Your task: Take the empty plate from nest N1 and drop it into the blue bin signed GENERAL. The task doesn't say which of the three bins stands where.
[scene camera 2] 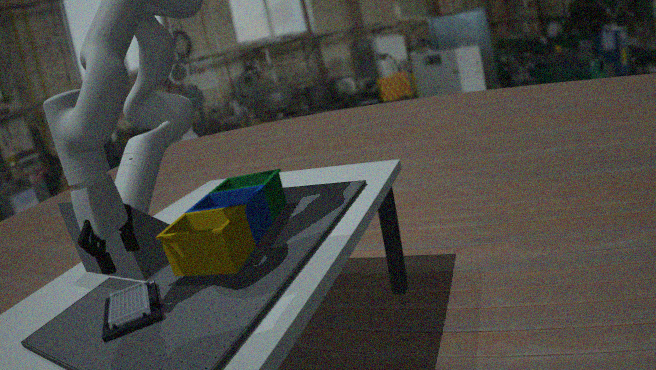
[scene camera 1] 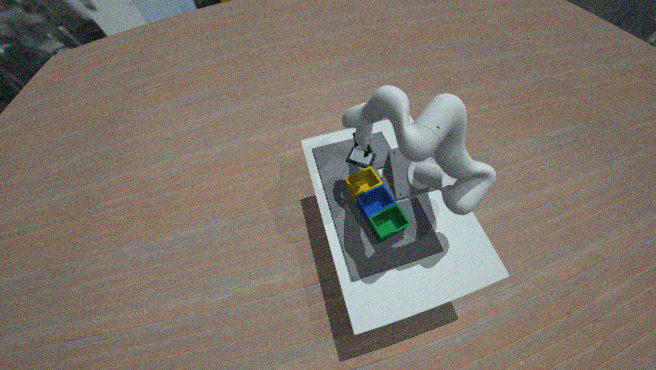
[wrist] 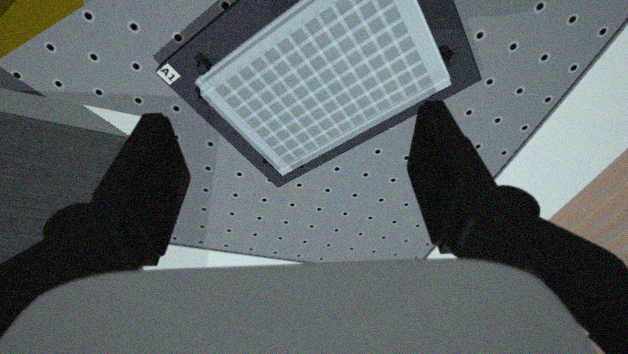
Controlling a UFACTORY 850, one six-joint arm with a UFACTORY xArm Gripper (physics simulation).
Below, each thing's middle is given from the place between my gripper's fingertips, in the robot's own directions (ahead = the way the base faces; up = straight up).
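Labels:
There's a dark nest [scene camera 2: 155, 316] 100 mm below my hand, 20 mm to the right of it and 10 mm behind it. The plate [scene camera 2: 127, 305] is 90 mm below my hand, 20 mm to the right of it and 10 mm behind it.

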